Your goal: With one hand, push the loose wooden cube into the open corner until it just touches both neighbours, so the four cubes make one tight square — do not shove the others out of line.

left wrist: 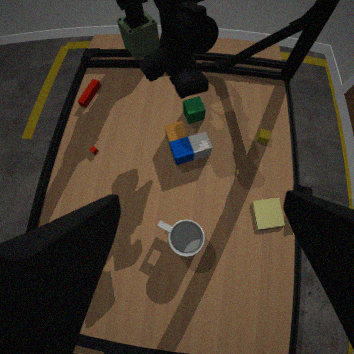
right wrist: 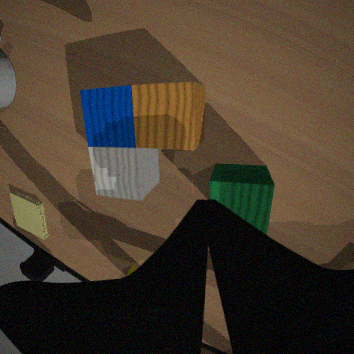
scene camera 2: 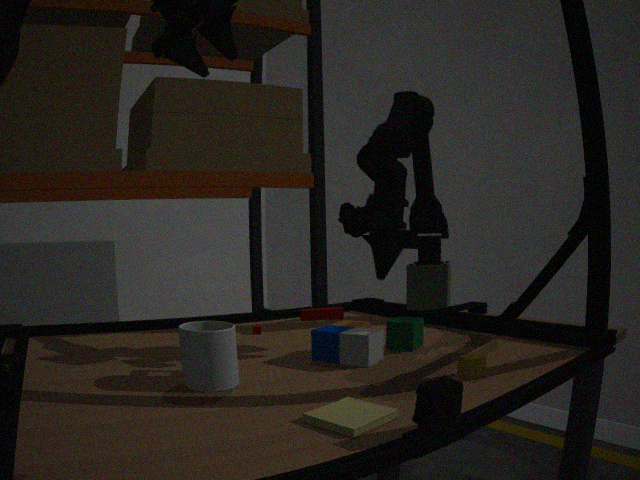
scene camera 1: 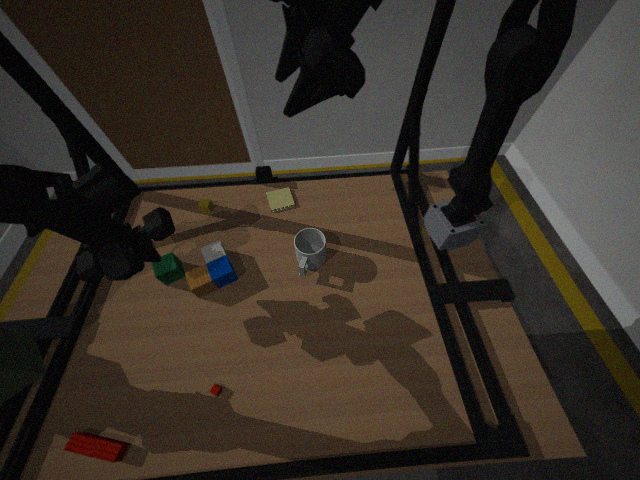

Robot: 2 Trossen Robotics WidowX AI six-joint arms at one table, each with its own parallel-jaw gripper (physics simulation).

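Note:
The green cube (scene camera 1: pixel 168 268) (scene camera 2: pixel 405 333) (left wrist: pixel 194 110) (right wrist: pixel 242 200) stands loose, apart from the other three. The blue cube (scene camera 1: pixel 222 271) (scene camera 2: pixel 325 343) (left wrist: pixel 181 150) (right wrist: pixel 109 117) touches the orange cube (scene camera 1: pixel 199 279) (left wrist: pixel 175 131) (right wrist: pixel 167 117) and the white cube (scene camera 1: pixel 213 251) (scene camera 2: pixel 362 347) (left wrist: pixel 201 144) (right wrist: pixel 125 172); they form an L, its open corner beside orange and white, facing green. My right gripper (scene camera 1: pixel 158 258) (scene camera 2: pixel 381 277) (right wrist: pixel 204 207) is shut and empty above the table near the green cube, partly covering it in the right wrist view. My left gripper (scene camera 1: pixel 283 97) (scene camera 2: pixel 219 66) (left wrist: pixel 202 201) is open and empty, high up.
A white mug (scene camera 1: pixel 310 248) (scene camera 2: pixel 209 356) (left wrist: pixel 186 238) stands on the blue cube's side. A yellow pad (scene camera 1: pixel 280 199) (scene camera 2: pixel 350 414) (left wrist: pixel 268 214), a small yellow cube (scene camera 1: pixel 205 206) (scene camera 2: pixel 471 365) (left wrist: pixel 264 136), a tiny red cube (scene camera 1: pixel 215 389) (left wrist: pixel 94 150) and a red bar (scene camera 1: pixel 96 446) (left wrist: pixel 89 93) lie farther out.

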